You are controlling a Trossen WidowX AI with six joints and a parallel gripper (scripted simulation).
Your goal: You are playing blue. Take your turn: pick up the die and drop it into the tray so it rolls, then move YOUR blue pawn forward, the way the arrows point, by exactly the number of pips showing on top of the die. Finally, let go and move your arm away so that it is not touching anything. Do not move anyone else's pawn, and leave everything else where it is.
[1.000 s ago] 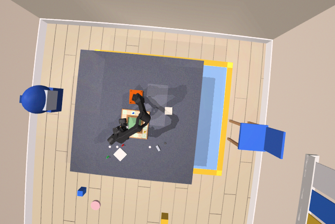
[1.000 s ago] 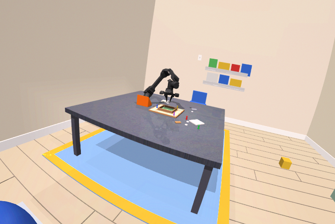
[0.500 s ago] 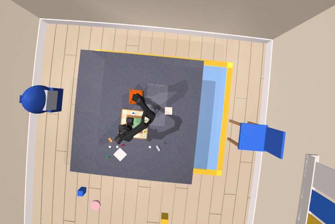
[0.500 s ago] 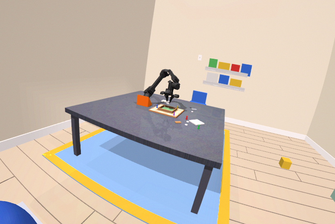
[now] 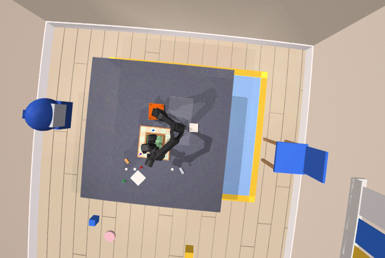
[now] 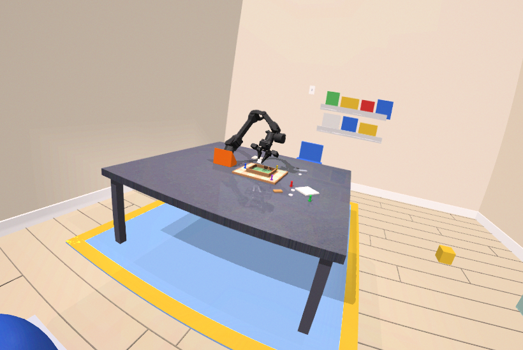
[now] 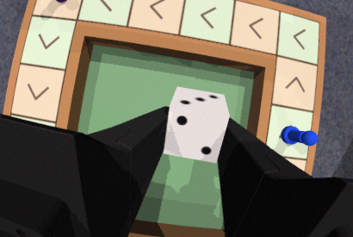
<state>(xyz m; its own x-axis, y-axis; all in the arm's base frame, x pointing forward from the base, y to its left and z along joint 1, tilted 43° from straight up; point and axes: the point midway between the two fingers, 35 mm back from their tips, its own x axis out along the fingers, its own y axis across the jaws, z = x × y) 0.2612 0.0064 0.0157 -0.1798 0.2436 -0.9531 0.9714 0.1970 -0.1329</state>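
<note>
The blue pawn is 10 cm behind my gripper tip, 5 cm below it and 1 cm to the right of it. Also, from my gripper tip: green tray: 7 cm below, 2 cm to the left, 1 cm ahead; white die: right at my gripper tip; purple pawn: 13 cm ahead, 8 cm to the right, 5 cm below.
</note>
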